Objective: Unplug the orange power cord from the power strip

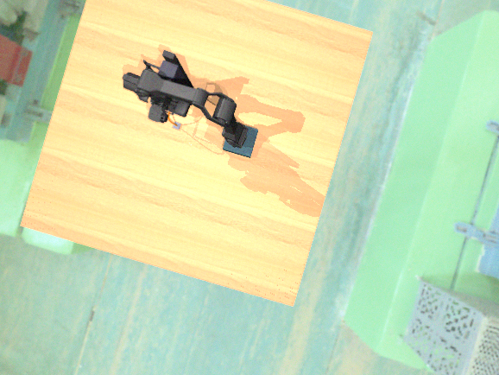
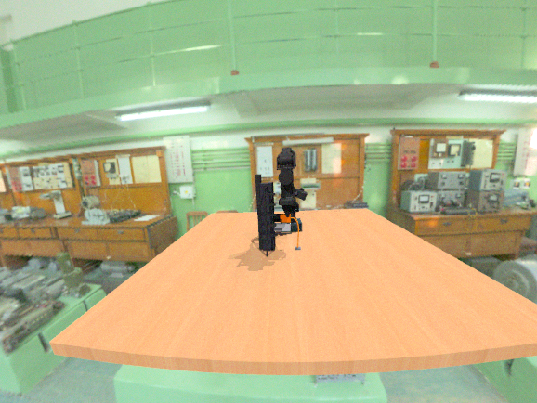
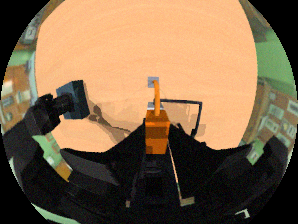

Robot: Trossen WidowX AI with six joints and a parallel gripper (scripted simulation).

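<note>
Now: the orange plug 3 cm to the right of my gripper tip and 1 cm ahead of it.
</note>
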